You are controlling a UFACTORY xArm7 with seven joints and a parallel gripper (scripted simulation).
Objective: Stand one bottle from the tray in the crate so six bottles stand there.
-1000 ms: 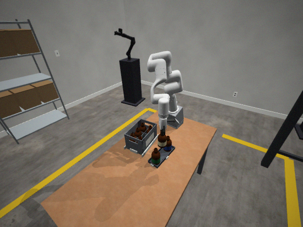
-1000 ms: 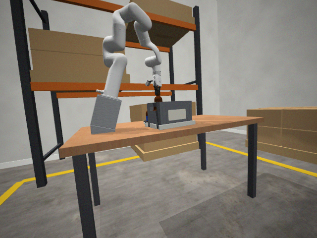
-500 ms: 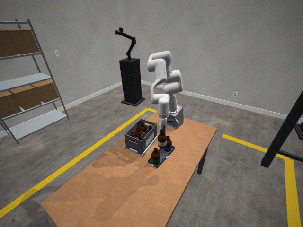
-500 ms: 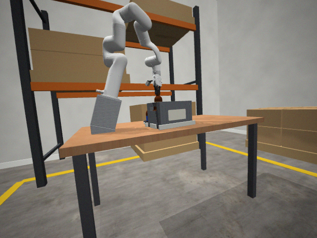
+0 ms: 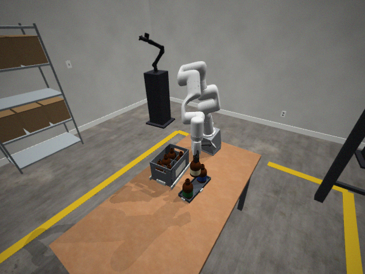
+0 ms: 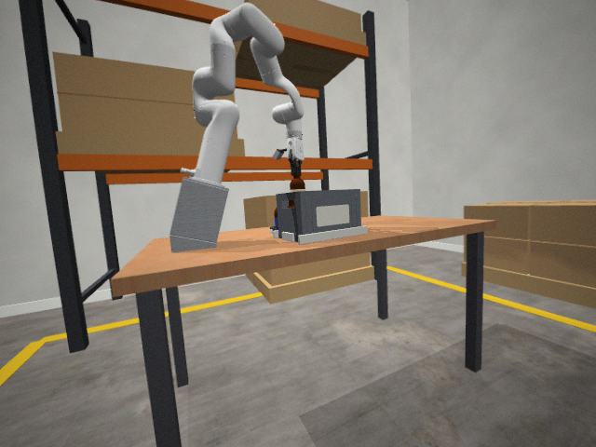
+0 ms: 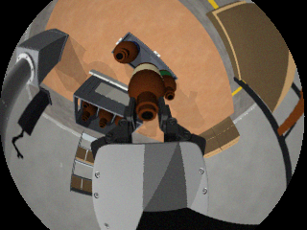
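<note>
Right now my hand is 7 cm above the bottle. Also, from my hand: crate 24 cm to the right, 20 cm below, 6 cm behind; then dark tray 27 cm below.
</note>
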